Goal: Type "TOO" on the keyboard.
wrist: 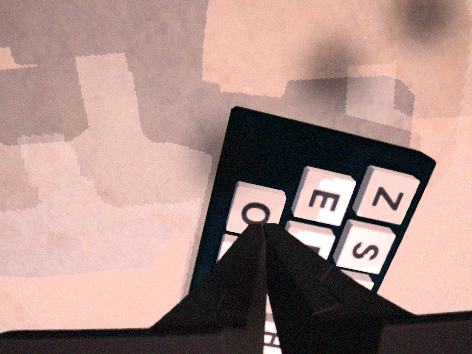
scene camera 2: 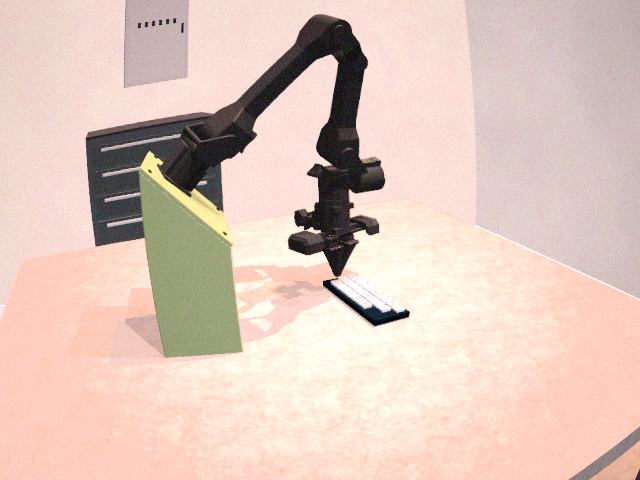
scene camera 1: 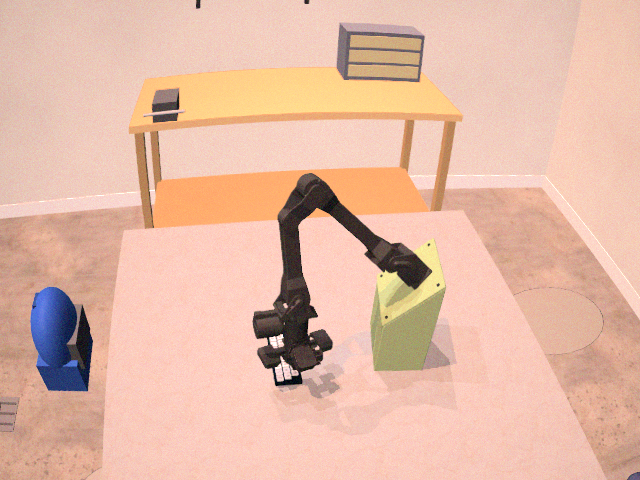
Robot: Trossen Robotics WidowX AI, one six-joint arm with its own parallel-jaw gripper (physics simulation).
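Places are measured from the arm's base along level axes (x ahead, y left, z up), in millimetres.
Where they show: gripper, fingertip midpoint: (wrist: 262, 236) (scene camera 2: 337, 276) (scene camera 1: 294, 369); arm's base at its link origin: (scene camera 2: 172, 180) (scene camera 1: 418, 275).
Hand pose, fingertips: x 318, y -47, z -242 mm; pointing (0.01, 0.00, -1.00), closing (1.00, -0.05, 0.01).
Note:
Things, the pixels of their top centre, and the offset from my fingertips. Level surfaces: height alone.
- keyboard at its top centre: (scene camera 2: 364, 292) (scene camera 1: 283, 351) dx -7, dy -78, dz -11 mm
- O key at its top centre: (wrist: 255, 214) dx -1, dy +2, dz -11 mm
- E key at its top centre: (wrist: 324, 199) dx +22, dy +5, dz -11 mm
- Z key at its top centre: (wrist: 388, 198) dx +43, dy +3, dz -11 mm
- S key at its top centre: (wrist: 365, 250) dx +36, dy -16, dz -11 mm
- table at its surface level: dz -29 mm
The keyboard (scene camera 1: 287, 383) (scene camera 2: 376, 318) (wrist: 270, 145) has a dark base with white keys and lies flat on the pink table. My gripper (scene camera 2: 338, 274) (wrist: 262, 236) is shut and empty, pointing down at one end of the keyboard. In the wrist view its tips overlap the lower edge of the O key (wrist: 255, 206); whether they touch it I cannot tell. The E key (wrist: 324, 196), Z key (wrist: 387, 196) and S key (wrist: 365, 250) show to the right. The fingers hide keys below. The T key cannot be made out. In scene camera 1 the arm covers the middle of the keyboard.
The green-yellow pedestal (scene camera 1: 405, 330) (scene camera 2: 191, 279) carries the arm's base and stands on the table (scene camera 1: 206, 423) (scene camera 2: 310, 413). A wooden workbench (scene camera 1: 289, 93) with a drawer box (scene camera 1: 382, 54) is behind. A blue object (scene camera 1: 54, 325) stands at the left, beyond the table edge.

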